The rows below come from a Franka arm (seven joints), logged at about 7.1 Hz.
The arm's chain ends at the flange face. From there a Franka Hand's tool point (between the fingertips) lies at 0.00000 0.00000 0.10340 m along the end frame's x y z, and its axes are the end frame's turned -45 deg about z.
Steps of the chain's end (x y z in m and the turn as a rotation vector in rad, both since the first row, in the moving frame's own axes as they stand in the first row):
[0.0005 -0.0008 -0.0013 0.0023 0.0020 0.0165]
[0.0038 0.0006 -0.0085 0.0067 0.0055 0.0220]
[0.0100 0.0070 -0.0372 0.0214 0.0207 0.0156]
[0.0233 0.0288 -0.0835 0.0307 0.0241 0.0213]
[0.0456 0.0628 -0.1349 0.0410 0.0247 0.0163]
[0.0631 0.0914 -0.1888 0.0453 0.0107 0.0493]
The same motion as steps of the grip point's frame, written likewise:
[0.0012 -0.0002 -0.0013 0.0002 0.0030 0.0165]
[0.0032 0.0030 -0.0085 0.0008 0.0086 0.0220]
[0.0052 0.0120 -0.0372 0.0005 0.0298 0.0156]
[0.0001 0.0364 -0.0836 0.0047 0.0387 0.0213]
[-0.0074 0.0755 -0.1350 0.0115 0.0465 0.0163]
[-0.0159 0.1068 -0.1889 0.0245 0.0396 0.0493]

